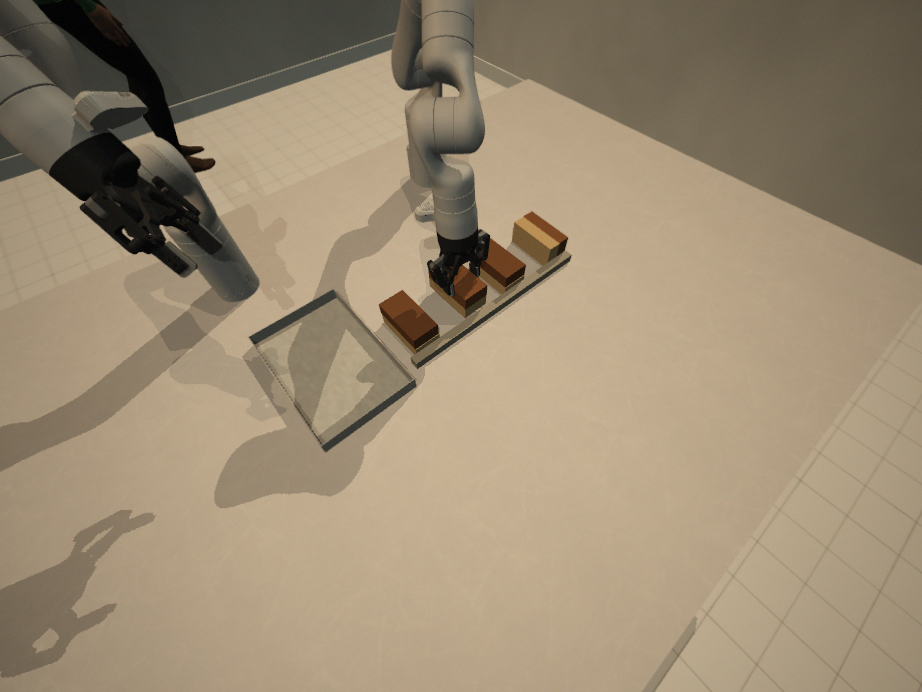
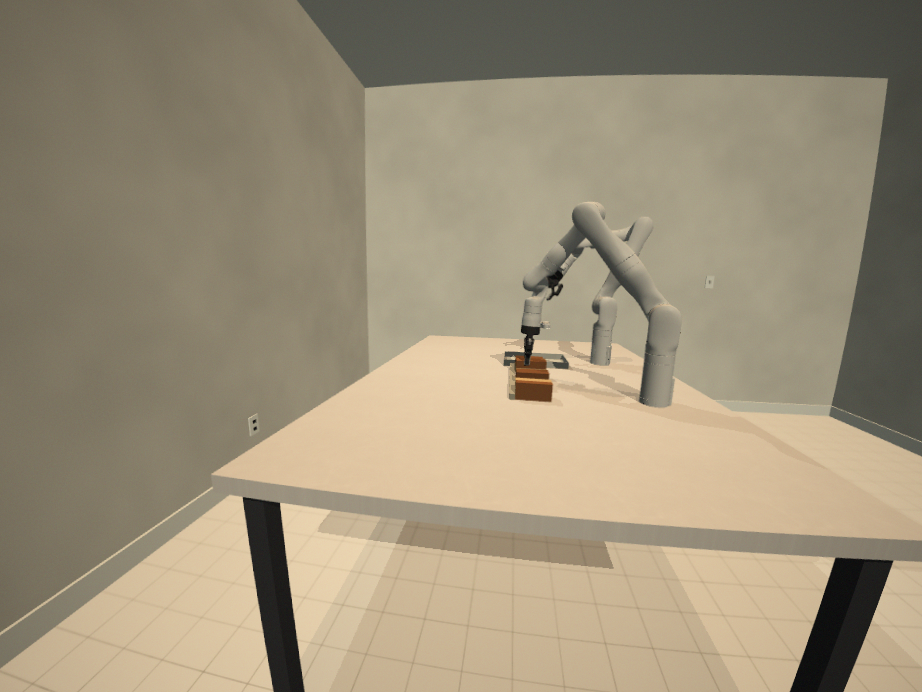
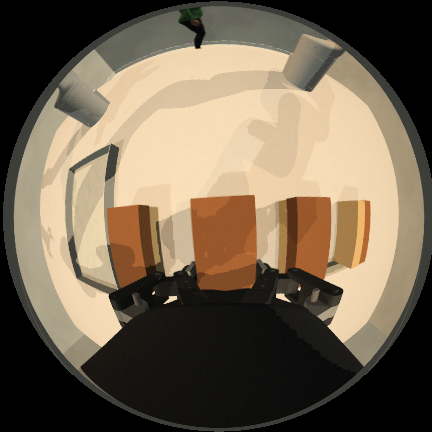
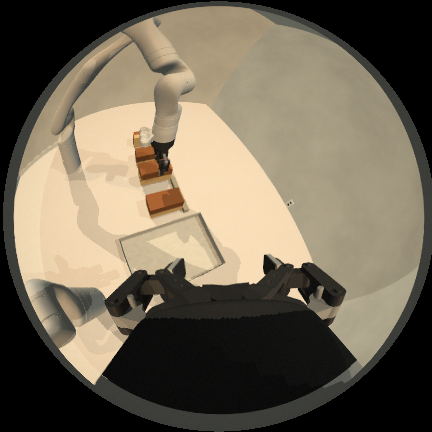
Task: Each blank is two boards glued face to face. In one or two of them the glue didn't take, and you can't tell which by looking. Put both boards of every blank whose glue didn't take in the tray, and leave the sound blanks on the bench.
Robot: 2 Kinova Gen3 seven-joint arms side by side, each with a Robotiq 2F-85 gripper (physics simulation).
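Four two-board blanks stand in a row. The first, second and third have dark boards on top of light ones. The fourth has its boards side by side. My left gripper is shut on the second blank, at or close to bench height; its pads' depth is hidden. My right gripper is open and empty, high up beyond the tray. The tray is empty.
A low strip runs along the ends of the blanks. The first and third blanks stand close on either side of the left fingers. The tray lies beside the first blank. A person is beyond the bench.
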